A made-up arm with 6 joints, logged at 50 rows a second.
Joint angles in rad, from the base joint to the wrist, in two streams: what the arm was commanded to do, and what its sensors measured. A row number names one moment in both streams.
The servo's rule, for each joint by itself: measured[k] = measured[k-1] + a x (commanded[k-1-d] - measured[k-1]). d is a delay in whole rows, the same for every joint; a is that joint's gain. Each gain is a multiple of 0.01, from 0.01 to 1. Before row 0 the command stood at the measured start. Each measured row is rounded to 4 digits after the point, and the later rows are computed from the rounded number. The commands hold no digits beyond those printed.
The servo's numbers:
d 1
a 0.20 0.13 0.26 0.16 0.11 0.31
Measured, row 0: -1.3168, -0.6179, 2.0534, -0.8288, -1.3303, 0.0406
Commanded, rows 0 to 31: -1.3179, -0.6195, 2.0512, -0.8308, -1.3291, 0.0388; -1.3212, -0.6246, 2.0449, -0.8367, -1.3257, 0.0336; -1.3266, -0.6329, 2.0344, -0.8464, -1.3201, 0.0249; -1.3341, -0.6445, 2.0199, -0.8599, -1.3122, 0.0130; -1.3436, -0.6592, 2.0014, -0.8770, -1.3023, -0.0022; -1.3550, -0.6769, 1.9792, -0.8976, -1.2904, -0.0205; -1.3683, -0.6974, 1.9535, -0.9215, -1.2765, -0.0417; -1.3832, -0.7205, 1.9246, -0.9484, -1.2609, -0.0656; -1.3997, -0.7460, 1.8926, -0.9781, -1.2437, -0.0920; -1.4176, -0.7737, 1.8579, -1.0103, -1.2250, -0.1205; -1.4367, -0.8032, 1.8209, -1.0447, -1.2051, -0.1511; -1.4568, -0.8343, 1.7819, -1.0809, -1.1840, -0.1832; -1.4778, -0.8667, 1.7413, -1.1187, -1.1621, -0.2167; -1.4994, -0.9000, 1.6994, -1.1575, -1.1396, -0.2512; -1.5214, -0.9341, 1.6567, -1.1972, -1.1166, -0.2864; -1.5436, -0.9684, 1.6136, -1.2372, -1.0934, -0.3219; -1.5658, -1.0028, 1.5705, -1.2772, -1.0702, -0.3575; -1.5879, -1.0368, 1.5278, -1.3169, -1.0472, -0.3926; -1.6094, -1.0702, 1.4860, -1.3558, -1.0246, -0.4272; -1.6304, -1.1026, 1.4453, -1.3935, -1.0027, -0.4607; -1.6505, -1.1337, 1.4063, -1.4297, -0.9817, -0.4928; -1.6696, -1.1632, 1.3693, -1.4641, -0.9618, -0.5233; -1.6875, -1.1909, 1.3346, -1.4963, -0.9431, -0.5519; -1.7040, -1.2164, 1.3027, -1.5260, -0.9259, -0.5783; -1.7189, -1.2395, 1.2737, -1.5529, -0.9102, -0.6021; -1.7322, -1.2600, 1.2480, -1.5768, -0.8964, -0.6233; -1.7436, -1.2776, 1.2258, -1.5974, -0.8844, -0.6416; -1.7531, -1.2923, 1.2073, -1.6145, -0.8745, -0.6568; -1.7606, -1.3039, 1.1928, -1.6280, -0.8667, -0.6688; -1.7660, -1.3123, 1.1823, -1.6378, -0.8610, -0.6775; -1.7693, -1.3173, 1.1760, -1.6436, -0.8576, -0.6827; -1.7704, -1.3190, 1.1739, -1.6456, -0.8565, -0.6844
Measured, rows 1 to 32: -1.3168, -0.6179, 2.0534, -0.8288, -1.3303, 0.0406; -1.3170, -0.6181, 2.0528, -0.8291, -1.3302, 0.0400; -1.3178, -0.6189, 2.0507, -0.8303, -1.3297, 0.0380; -1.3196, -0.6207, 2.0465, -0.8329, -1.3286, 0.0339; -1.3225, -0.6238, 2.0396, -0.8372, -1.3268, 0.0274; -1.3267, -0.6284, 2.0297, -0.8436, -1.3241, 0.0182; -1.3324, -0.6347, 2.0166, -0.8522, -1.3204, 0.0062; -1.3396, -0.6429, 2.0002, -0.8633, -1.3156, -0.0086; -1.3483, -0.6530, 1.9805, -0.8769, -1.3096, -0.0263; -1.3586, -0.6651, 1.9576, -0.8931, -1.3024, -0.0467; -1.3704, -0.6792, 1.9317, -0.9119, -1.2939, -0.0696; -1.3837, -0.6953, 1.9029, -0.9331, -1.2841, -0.0949; -1.3983, -0.7134, 1.8714, -0.9567, -1.2731, -0.1223; -1.4142, -0.7333, 1.8376, -0.9826, -1.2609, -0.1516; -1.4312, -0.7550, 1.8017, -1.0106, -1.2476, -0.1825; -1.4492, -0.7783, 1.7640, -1.0405, -1.2332, -0.2147; -1.4681, -0.8030, 1.7249, -1.0720, -1.2178, -0.2479; -1.4876, -0.8290, 1.6848, -1.1048, -1.2016, -0.2819; -1.5077, -0.8560, 1.6440, -1.1387, -1.1846, -0.3162; -1.5280, -0.8838, 1.6029, -1.1734, -1.1670, -0.3506; -1.5485, -0.9122, 1.5619, -1.2086, -1.1489, -0.3847; -1.5689, -0.9410, 1.5214, -1.2440, -1.1305, -0.4182; -1.5890, -0.9699, 1.4819, -1.2792, -1.1119, -0.4508; -1.6087, -0.9986, 1.4436, -1.3139, -1.0933, -0.4821; -1.6278, -1.0269, 1.4070, -1.3478, -1.0749, -0.5119; -1.6460, -1.0545, 1.3723, -1.3806, -1.0568, -0.5399; -1.6632, -1.0812, 1.3400, -1.4120, -1.0392, -0.5658; -1.6793, -1.1067, 1.3103, -1.4417, -1.0222, -0.5893; -1.6941, -1.1308, 1.2835, -1.4693, -1.0060, -0.6102; -1.7074, -1.1533, 1.2599, -1.4947, -0.9907, -0.6284; -1.7191, -1.1740, 1.2397, -1.5176, -0.9764, -0.6436; -1.7291, -1.1926, 1.2231, -1.5378, -0.9633, -0.6557
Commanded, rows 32 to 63: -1.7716, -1.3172, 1.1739, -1.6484, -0.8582, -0.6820; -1.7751, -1.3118, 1.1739, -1.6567, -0.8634, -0.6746; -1.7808, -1.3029, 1.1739, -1.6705, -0.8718, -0.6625; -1.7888, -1.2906, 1.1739, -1.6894, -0.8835, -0.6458; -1.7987, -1.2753, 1.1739, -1.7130, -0.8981, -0.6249; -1.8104, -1.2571, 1.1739, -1.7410, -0.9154, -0.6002; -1.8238, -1.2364, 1.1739, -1.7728, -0.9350, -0.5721; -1.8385, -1.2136, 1.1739, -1.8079, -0.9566, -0.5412; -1.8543, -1.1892, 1.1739, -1.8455, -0.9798, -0.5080; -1.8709, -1.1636, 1.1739, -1.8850, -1.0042, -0.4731; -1.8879, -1.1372, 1.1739, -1.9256, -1.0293, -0.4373; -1.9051, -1.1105, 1.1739, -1.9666, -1.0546, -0.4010; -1.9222, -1.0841, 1.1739, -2.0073, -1.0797, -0.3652; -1.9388, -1.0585, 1.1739, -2.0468, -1.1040, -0.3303; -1.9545, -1.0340, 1.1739, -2.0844, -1.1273, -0.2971; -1.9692, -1.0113, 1.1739, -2.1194, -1.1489, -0.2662; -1.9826, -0.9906, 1.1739, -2.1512, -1.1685, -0.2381; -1.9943, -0.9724, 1.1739, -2.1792, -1.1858, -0.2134; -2.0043, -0.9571, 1.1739, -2.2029, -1.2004, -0.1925; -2.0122, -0.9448, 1.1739, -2.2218, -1.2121, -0.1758; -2.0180, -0.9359, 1.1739, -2.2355, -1.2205, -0.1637; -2.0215, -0.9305, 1.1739, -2.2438, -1.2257, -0.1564; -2.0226, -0.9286, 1.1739, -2.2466, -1.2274, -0.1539; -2.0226, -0.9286, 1.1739, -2.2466, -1.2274, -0.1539; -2.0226, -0.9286, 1.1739, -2.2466, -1.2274, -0.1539; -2.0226, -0.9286, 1.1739, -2.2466, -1.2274, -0.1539; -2.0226, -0.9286, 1.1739, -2.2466, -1.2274, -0.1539; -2.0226, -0.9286, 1.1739, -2.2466, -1.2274, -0.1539; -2.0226, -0.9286, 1.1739, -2.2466, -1.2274, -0.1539; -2.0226, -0.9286, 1.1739, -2.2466, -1.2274, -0.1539; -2.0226, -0.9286, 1.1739, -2.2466, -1.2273, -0.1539; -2.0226, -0.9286, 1.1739, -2.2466, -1.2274, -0.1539
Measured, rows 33 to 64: -1.7374, -1.2090, 1.2103, -1.5550, -0.9516, -0.6646; -1.7442, -1.2231, 1.2008, -1.5699, -0.9413, -0.6700; -1.7504, -1.2346, 1.1938, -1.5838, -0.9327, -0.6714; -1.7565, -1.2435, 1.1886, -1.5977, -0.9260, -0.6686; -1.7630, -1.2496, 1.1848, -1.6124, -0.9213, -0.6615; -1.7701, -1.2529, 1.1820, -1.6285, -0.9187, -0.6502; -1.7782, -1.2534, 1.1799, -1.6465, -0.9183, -0.6347; -1.7873, -1.2512, 1.1783, -1.6667, -0.9201, -0.6153; -1.7975, -1.2463, 1.1772, -1.6893, -0.9241, -0.5923; -1.8089, -1.2389, 1.1763, -1.7143, -0.9302, -0.5662; -1.8213, -1.2291, 1.1757, -1.7416, -0.9383, -0.5373; -1.8346, -1.2172, 1.1752, -1.7710, -0.9483, -0.5063; -1.8487, -1.2033, 1.1749, -1.8023, -0.9600, -0.4737; -1.8634, -1.1878, 1.1746, -1.8351, -0.9732, -0.4401; -1.8785, -1.1710, 1.1744, -1.8690, -0.9876, -0.4061; -1.8937, -1.1532, 1.1743, -1.9035, -1.0030, -0.3723; -1.9088, -1.1348, 1.1742, -1.9380, -1.0190, -0.3394; -1.9236, -1.1161, 1.1741, -1.9721, -1.0354, -0.3080; -1.9377, -1.0974, 1.1740, -2.0052, -1.0519, -0.2787; -1.9510, -1.0792, 1.1740, -2.0368, -1.0682, -0.2520; -1.9632, -1.0617, 1.1740, -2.0664, -1.0840, -0.2284; -1.9742, -1.0453, 1.1740, -2.0935, -1.0990, -0.2083; -1.9837, -1.0304, 1.1740, -2.1175, -1.1129, -0.1922; -1.9915, -1.0172, 1.1740, -2.1382, -1.1255, -0.1803; -1.9977, -1.0057, 1.1740, -2.1555, -1.1367, -0.1721; -2.0027, -0.9957, 1.1740, -2.1701, -1.1467, -0.1665; -2.0067, -0.9870, 1.1740, -2.1823, -1.1556, -0.1626; -2.0099, -0.9794, 1.1740, -2.1926, -1.1635, -0.1599; -2.0124, -0.9728, 1.1740, -2.2012, -1.1705, -0.1580; -2.0144, -0.9671, 1.1740, -2.2085, -1.1768, -0.1567; -2.0160, -0.9621, 1.1740, -2.2146, -1.1824, -0.1558; -2.0173, -0.9577, 1.1740, -2.2197, -1.1873, -0.1552
